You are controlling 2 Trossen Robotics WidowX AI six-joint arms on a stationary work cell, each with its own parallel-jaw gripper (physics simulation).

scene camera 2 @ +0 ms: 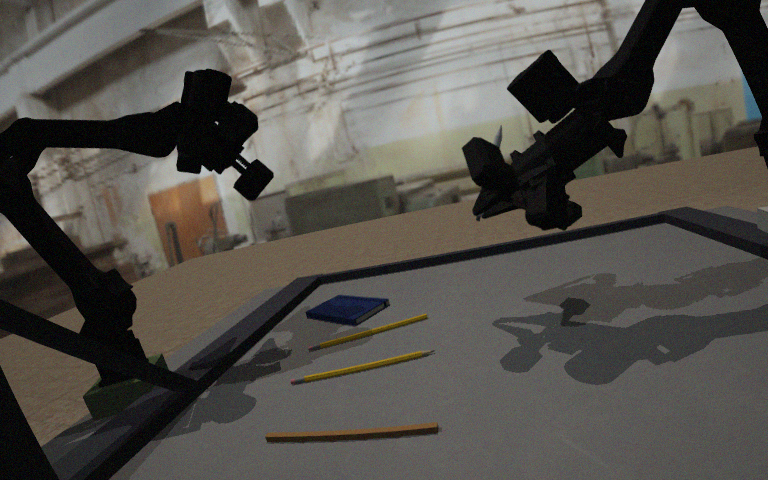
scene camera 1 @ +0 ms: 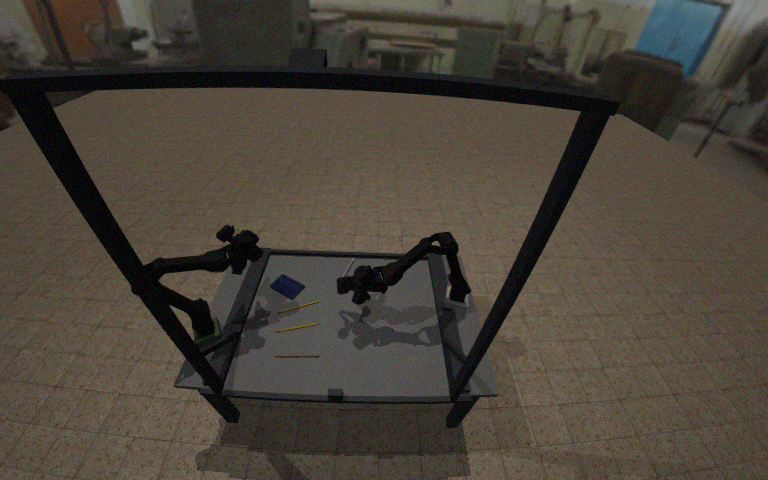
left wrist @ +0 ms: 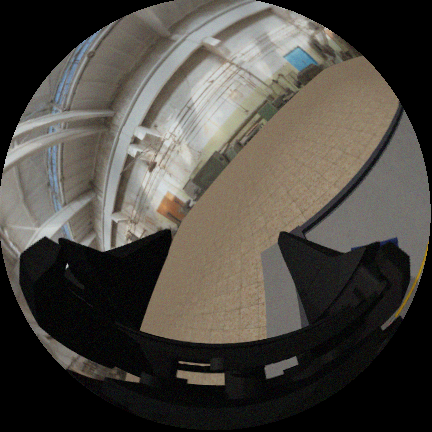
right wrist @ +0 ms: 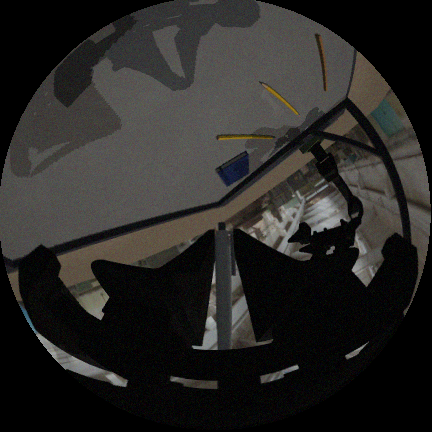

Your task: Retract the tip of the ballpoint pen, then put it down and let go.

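Where they show: left gripper, fingertip midpoint: [scene camera 2: 238, 160] [left wrist: 226, 236] [right wrist: 293, 245]; right gripper, fingertip midpoint: [scene camera 2: 477, 214] [right wrist: 223, 234]; left arm's base at its link origin: [scene camera 1: 205, 329] [right wrist: 313, 146]; right arm's base at its link origin: [scene camera 1: 457, 296].
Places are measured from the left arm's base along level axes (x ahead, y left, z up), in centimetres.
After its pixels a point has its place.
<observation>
The grey ballpoint pen [scene camera 1: 350, 266] {x 61.1, y -11.6, z 18.5 cm} [scene camera 2: 498, 137] {x 62.2, y -11.7, z 20.7 cm} [right wrist: 224, 300] {x 59.2, y -11.5, z 14.6 cm} is held between the fingers of my right gripper [scene camera 1: 349, 289] {x 56.7, y -10.6, z 10.5 cm} [scene camera 2: 480, 210] {x 56.7, y -10.6, z 10.5 cm} [right wrist: 223, 234] {x 56.7, y -10.6, z 10.5 cm}, in the air above the table. In the right wrist view its dark end cap shows at the fingertips, and its barrel runs back between the fingers. In scene camera 2 its tapered end points up; the fingers hide its middle, and I cannot tell whether the writing tip is out. My left gripper [scene camera 1: 233, 247] [scene camera 2: 229, 133] [left wrist: 226, 236] {x 25.9, y 17.7, z 28.3 cm} is open and empty, raised near the table's far left corner, apart from the pen.
A blue notebook [scene camera 1: 287, 286] {x 37.9, y 9.1, z -2.8 cm} [scene camera 2: 347, 309] {x 37.9, y 7.3, z -2.8 cm} [right wrist: 233, 169] {x 39.8, y 7.2, z -2.8 cm} lies at the back left of the table. Two yellow pencils [scene camera 2: 370, 332] {x 38.6, y -4.4, z -3.5 cm} [scene camera 2: 365, 366] {x 34.9, y -14.4, z -3.4 cm} and an orange stick [scene camera 1: 297, 356] {x 29.7, y -26.6, z -3.5 cm} [scene camera 2: 352, 433] {x 30.1, y -26.7, z -3.3 cm} [right wrist: 322, 62] lie in front of it. The dark frame [scene camera 1: 546, 226] {x 71.5, y -70.7, z 77.4 cm} rises around the table.
</observation>
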